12 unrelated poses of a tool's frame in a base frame.
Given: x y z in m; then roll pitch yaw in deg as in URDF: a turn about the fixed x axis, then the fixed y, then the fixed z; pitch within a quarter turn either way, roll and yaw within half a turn.
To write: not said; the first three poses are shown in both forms.
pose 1, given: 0.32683 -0.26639 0.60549 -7.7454 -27.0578 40.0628
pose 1, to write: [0.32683 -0.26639 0.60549], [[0.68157 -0.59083 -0.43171], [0.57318 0.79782 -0.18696], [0.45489 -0.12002 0.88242]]
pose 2, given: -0.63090 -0.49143 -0.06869 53.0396 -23.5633 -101.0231
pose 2, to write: [-0.63090 -0.49143 -0.06869], [[-0.17526 0.65125 -0.73835], [-0.89971 0.19857 0.38871], [0.39976 0.73243 0.55113]]
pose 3, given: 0.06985 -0.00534 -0.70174 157.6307 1.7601 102.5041
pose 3, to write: [0.06985 -0.00534 -0.70174], [[-0.21641 0.90028 0.37770], [0.97582 0.21163 0.05467], [-0.03071 0.38040 -0.92431]]
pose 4, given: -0.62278 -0.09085 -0.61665 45.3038 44.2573 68.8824
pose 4, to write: [-0.62278 -0.09085 -0.61665], [[0.25804 -0.47738 0.83995], [0.66811 0.71618 0.20178], [-0.69788 0.50912 0.50375]]
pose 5, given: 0.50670 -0.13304 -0.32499 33.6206 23.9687 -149.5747
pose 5, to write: [0.50670 -0.13304 -0.32499], [[-0.78793 0.22775 -0.57210], [-0.46275 -0.83196 0.30613], [-0.40624 0.50594 0.76091]]
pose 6, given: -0.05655 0.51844 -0.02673 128.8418 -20.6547 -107.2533
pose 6, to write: [-0.05655 0.51844 -0.02673], [[-0.27753 -0.51746 -0.80945], [-0.89362 0.44839 0.01974], [0.35274 0.72882 -0.58686]]
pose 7, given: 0.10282 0.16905 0.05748 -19.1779 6.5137 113.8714
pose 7, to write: [0.10282 0.16905 0.05748], [[-0.40207 -0.84863 -0.34376], [0.90855 -0.41630 -0.03496], [-0.11344 -0.32638 0.93841]]
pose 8, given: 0.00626 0.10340 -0.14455 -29.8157 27.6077 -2.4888
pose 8, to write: [0.00626 0.10340 -0.14455], [[0.88531 -0.19252 0.42328], [-0.03848 0.87682 0.47928], [-0.46342 -0.44060 0.76884]]
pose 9, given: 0.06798 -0.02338 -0.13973 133.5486 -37.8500 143.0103
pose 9, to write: [0.06798 -0.02338 -0.13973], [[-0.63070 0.76976 0.09842], [0.47509 0.28273 0.83328], [0.61360 0.57231 -0.54402]]
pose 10, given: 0.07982 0.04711 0.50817 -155.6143 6.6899 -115.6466
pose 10, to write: [0.07982 0.04711 0.50817], [[-0.42987 -0.80024 0.41812], [-0.89534 0.43757 -0.08305], [-0.11650 -0.41007 -0.90459]]
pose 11, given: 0.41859 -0.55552 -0.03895 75.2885 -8.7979 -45.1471
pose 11, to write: [0.41859 -0.55552 -0.03895], [[0.69699 0.07569 -0.71307], [-0.70058 0.28398 -0.65463], [0.15295 0.95584 0.25096]]
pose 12, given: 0.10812 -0.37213 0.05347 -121.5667 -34.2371 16.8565
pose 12, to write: [0.10812 -0.37213 0.05347], [[0.79120 0.61057 0.03480], [0.23973 -0.36199 0.90083], [0.56262 -0.70439 -0.43278]]
